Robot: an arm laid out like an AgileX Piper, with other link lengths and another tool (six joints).
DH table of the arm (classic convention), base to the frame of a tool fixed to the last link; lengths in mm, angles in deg. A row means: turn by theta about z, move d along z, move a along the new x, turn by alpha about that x. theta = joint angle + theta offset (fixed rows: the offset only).
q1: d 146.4  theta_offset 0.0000  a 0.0  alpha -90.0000
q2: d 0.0  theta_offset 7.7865  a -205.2  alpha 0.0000
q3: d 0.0  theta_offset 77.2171  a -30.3  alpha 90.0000
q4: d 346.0  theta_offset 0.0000  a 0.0  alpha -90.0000
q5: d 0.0  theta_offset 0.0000  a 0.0  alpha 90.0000
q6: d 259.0  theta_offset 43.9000  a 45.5  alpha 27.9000
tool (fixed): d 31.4  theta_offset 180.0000  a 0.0  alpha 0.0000
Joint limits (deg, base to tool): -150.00..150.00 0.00..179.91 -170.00..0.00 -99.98..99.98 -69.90..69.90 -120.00..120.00
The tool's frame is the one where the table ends.
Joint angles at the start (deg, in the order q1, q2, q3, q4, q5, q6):
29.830, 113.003, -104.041, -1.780, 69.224, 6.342
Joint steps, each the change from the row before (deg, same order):
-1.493, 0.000, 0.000, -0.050, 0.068, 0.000
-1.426, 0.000, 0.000, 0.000, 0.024, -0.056
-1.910, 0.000, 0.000, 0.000, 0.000, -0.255
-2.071, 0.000, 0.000, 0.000, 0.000, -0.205
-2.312, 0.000, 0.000, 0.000, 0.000, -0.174
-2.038, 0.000, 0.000, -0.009, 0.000, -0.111
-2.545, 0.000, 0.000, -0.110, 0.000, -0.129
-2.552, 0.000, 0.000, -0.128, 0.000, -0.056
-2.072, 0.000, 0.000, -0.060, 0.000, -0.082
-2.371, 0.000, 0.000, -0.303, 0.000, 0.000
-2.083, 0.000, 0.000, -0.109, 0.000, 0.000
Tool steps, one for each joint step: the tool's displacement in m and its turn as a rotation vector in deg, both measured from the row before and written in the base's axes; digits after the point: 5 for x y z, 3 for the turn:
0.00649, -0.01148, -0.00007, -0.077, 0.035, -1.492
0.00598, -0.01085, -0.00002, -0.026, 0.015, -1.373
0.00771, -0.01484, -0.00003, -0.069, -0.025, -1.666
0.00780, -0.01631, -0.00002, -0.056, -0.018, -1.875
0.00800, -0.01848, -0.00002, -0.048, -0.014, -2.145
0.00645, -0.01655, -0.00001, -0.040, -0.011, -1.931
0.00735, -0.02144, -0.00004, -0.141, -0.040, -2.414
0.00641, -0.02183, -0.00004, -0.140, -0.035, -2.490
0.00442, -0.01774, -0.00002, -0.082, -0.015, -1.989
0.00445, -0.02156, -0.00007, -0.297, -0.054, -2.350
0.00303, -0.01831, -0.00002, -0.108, -0.015, -2.075

